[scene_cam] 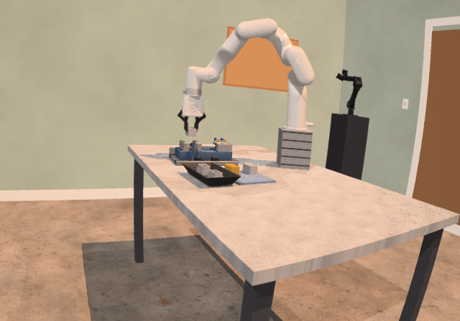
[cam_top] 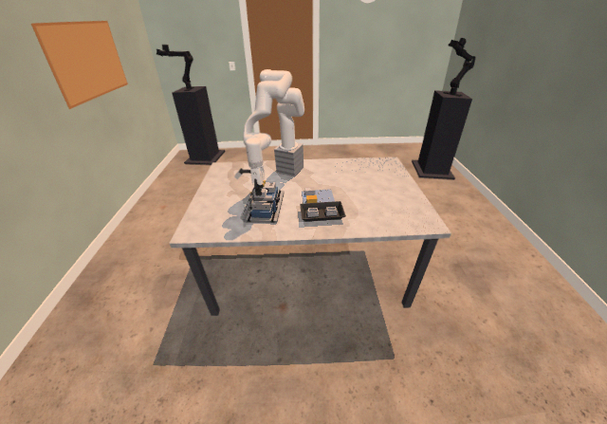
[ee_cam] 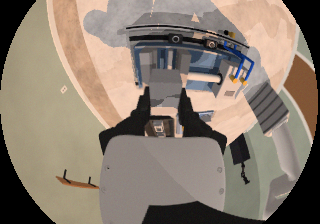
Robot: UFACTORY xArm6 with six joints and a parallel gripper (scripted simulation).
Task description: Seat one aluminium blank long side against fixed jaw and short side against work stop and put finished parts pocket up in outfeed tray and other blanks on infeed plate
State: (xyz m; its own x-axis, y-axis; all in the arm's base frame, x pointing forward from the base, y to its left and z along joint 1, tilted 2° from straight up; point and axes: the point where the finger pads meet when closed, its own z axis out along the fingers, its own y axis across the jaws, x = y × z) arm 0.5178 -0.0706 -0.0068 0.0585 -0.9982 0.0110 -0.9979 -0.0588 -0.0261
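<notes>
The blue vise is 70 mm behind my hand and 130 mm below it. Also, from my hand: brass blank (130 mm behind, 270 mm to the left, 140 mm below).
</notes>
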